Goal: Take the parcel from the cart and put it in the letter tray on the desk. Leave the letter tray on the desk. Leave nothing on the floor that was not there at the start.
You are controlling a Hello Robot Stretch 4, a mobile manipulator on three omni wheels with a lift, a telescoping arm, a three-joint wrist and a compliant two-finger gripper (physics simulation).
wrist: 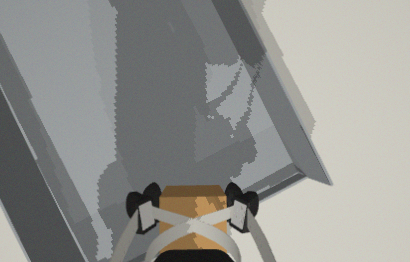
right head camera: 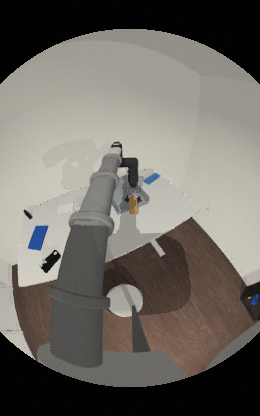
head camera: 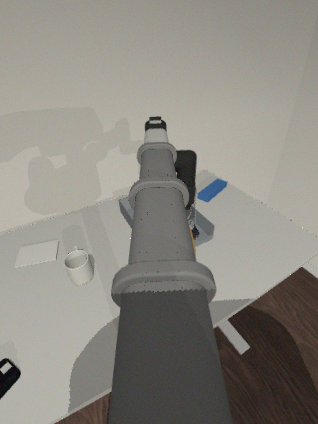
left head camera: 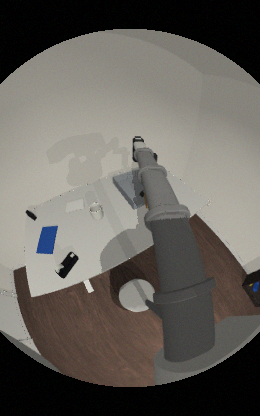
Labels:
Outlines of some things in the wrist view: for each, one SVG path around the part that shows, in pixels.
My gripper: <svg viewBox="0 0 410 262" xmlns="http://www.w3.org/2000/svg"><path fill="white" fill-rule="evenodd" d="M154 261L234 262L227 253L218 249L168 250L161 253ZM109 261L122 262L135 233L144 235L162 221L174 226L158 235L151 242L146 252L145 262L151 262L155 255L165 246L192 232L218 243L232 255L236 262L241 262L240 251L235 241L222 230L212 226L225 220L240 233L251 233L263 262L276 262L267 238L255 219L259 208L259 198L256 192L247 191L243 194L237 184L230 182L225 190L227 208L196 218L190 218L160 209L159 197L162 193L158 184L153 182L145 188L143 194L137 191L128 193L126 211L130 221L120 236Z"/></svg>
A brown parcel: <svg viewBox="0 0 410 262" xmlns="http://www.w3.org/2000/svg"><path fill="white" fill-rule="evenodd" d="M160 250L160 254L168 250L218 249L227 253L227 250L218 243L194 232L171 242ZM160 234L174 225L160 221ZM227 234L227 220L212 225ZM159 197L160 209L190 218L196 218L227 208L227 197L220 185L166 186Z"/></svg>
A grey letter tray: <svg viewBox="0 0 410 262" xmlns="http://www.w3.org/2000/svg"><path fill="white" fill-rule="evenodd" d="M160 222L144 235L135 233L122 262L145 262L148 247L160 235ZM0 0L0 207L28 262L109 262L120 236L130 221L126 211L128 193L137 191L143 194L145 188L153 182L158 184L161 193L166 186L220 185L225 193L227 185L233 182L240 187L243 194L247 191L256 192L259 204L307 178L329 186L334 185L241 0Z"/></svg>

